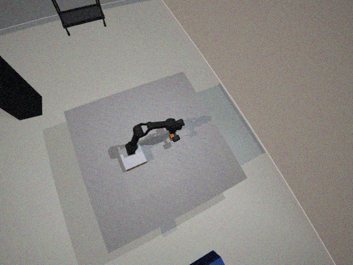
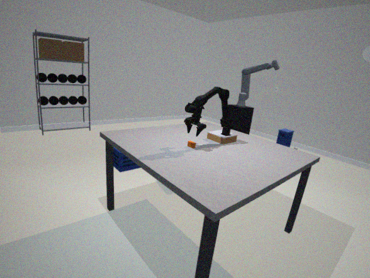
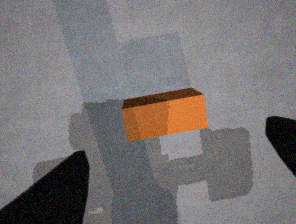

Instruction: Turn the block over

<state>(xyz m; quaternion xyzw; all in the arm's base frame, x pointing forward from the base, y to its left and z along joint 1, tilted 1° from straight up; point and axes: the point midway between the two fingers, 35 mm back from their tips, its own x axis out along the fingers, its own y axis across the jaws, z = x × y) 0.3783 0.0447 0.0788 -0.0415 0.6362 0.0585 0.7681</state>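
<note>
Now: the block 1 cm behind my gripper tip and 8 cm below it.
</note>
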